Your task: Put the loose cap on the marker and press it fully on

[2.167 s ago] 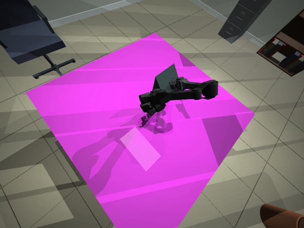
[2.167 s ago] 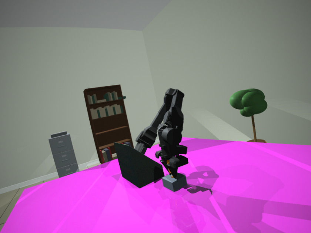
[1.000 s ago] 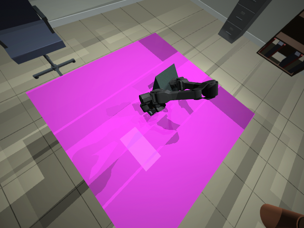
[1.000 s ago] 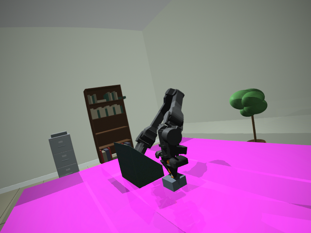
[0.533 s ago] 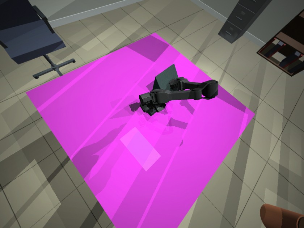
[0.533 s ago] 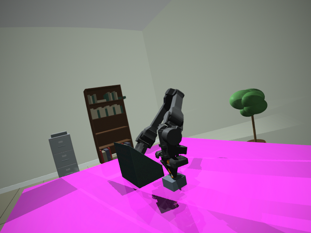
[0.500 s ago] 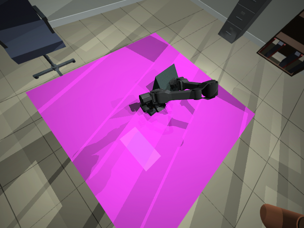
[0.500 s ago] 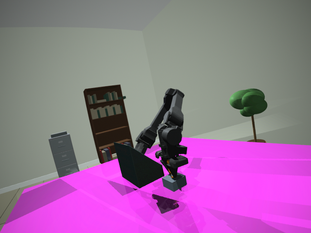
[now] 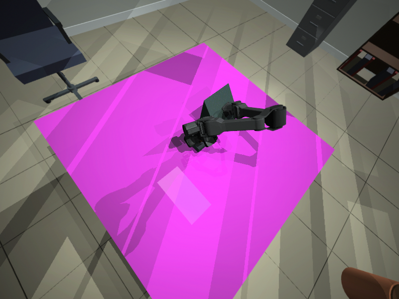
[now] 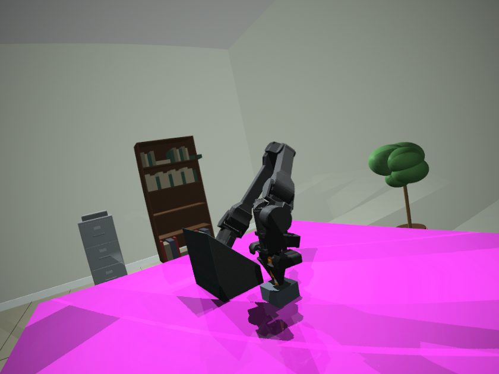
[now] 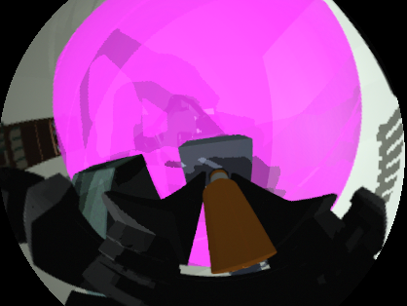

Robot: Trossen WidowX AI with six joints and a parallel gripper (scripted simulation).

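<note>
My gripper tip is 50 mm below the orange cap. Also, from my gripper tip: grey holder block: 20 mm below.
</note>
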